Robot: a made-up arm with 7 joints. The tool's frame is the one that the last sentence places. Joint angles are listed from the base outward.
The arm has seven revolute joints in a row. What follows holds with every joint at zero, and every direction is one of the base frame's. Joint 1 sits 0.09 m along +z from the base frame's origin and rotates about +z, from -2.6 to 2.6 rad. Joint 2 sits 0.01 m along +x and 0.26 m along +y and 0.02 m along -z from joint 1 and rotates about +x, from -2.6 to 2.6 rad. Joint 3 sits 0.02 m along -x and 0.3 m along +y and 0.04 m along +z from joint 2 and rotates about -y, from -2.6 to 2.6 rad. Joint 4 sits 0.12 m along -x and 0.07 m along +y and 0.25 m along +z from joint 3 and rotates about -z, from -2.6 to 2.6 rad. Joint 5 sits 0.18 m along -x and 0.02 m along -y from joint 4 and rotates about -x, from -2.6 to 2.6 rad. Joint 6 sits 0.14 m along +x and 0.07 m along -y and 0.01 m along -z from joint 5 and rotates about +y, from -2.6 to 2.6 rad. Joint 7 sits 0.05 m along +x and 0.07 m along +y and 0.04 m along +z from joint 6 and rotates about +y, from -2.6 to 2.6 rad. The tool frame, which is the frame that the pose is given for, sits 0.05 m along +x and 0.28 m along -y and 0.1 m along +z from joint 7; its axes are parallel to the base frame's.
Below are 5 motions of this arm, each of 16 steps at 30 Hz.
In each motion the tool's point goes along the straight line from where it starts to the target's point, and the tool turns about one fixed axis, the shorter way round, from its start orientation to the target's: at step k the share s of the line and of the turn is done. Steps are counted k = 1, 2, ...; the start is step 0. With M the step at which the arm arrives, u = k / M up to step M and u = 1 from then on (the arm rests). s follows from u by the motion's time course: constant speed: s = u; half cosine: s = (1 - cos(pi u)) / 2; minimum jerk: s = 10 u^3 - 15 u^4 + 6 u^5.
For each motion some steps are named. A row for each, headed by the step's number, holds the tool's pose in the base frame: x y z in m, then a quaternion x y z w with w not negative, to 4 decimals.
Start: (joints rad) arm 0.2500 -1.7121 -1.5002 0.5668 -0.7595 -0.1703 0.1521
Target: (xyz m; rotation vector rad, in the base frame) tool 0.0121 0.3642 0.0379 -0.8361 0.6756 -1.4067
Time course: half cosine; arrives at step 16
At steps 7, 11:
7: -0.0005 0.4816 -0.0118 -0.4506 0.0938 -0.6212 0.6342
11: 0.0074 0.4079 0.0194 -0.3995 0.2216 -0.6208 0.6371

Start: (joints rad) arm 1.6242 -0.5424 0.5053 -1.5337 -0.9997 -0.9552 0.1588
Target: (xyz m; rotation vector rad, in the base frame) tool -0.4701 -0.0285 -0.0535 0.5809 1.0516 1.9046
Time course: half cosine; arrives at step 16
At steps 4, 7, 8, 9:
4: -0.5935 0.0540 0.0875 0.1475 0.2248 0.9457 0.1828
7: -0.5565 0.0293 0.0452 0.1759 0.2885 0.9041 0.2615
8: -0.5424 0.0198 0.0291 0.1862 0.3118 0.8852 0.2906
9: -0.5283 0.0104 0.0130 0.1961 0.3346 0.8647 0.3192

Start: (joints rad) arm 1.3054 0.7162 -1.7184 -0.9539 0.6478 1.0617 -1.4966
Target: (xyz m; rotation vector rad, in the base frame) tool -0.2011 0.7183 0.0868 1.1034 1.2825 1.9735
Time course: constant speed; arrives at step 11
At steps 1, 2, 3, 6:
1: -0.3670 0.5914 0.1783 0.2870 0.4668 0.8197 0.1668
2: -0.3504 0.6040 0.1691 0.2997 0.4684 0.8120 0.1772
3: -0.3338 0.6167 0.1600 0.3123 0.4698 0.8041 0.1875
6: -0.2841 0.6548 0.1325 0.3494 0.4730 0.7788 0.2182

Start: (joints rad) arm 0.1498 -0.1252 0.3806 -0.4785 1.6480 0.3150 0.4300
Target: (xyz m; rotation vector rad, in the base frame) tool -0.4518 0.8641 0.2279 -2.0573 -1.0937 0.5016
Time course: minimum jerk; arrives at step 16
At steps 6, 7, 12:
6: -0.3801 0.7823 0.4407 -0.7712 -0.2139 -0.0865 0.5933
7: -0.3909 0.7946 0.4088 -0.7849 -0.2492 -0.0439 0.5656
12: -0.4416 0.8524 0.2583 -0.8063 -0.3998 0.1562 0.4070

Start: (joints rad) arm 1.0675 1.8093 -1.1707 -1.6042 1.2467 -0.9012 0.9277
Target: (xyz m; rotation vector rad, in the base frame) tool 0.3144 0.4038 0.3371 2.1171 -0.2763 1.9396
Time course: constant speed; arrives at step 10
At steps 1, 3, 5, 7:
1: 0.4012 0.2978 0.3442 0.7535 -0.2103 0.5981 0.1741
3: 0.3819 0.3214 0.3427 0.7492 -0.1850 0.6145 0.1642
5: 0.3626 0.3449 0.3411 0.7440 -0.1595 0.6303 0.1541
7: 0.3433 0.3685 0.3395 0.7381 -0.1338 0.6454 0.1438

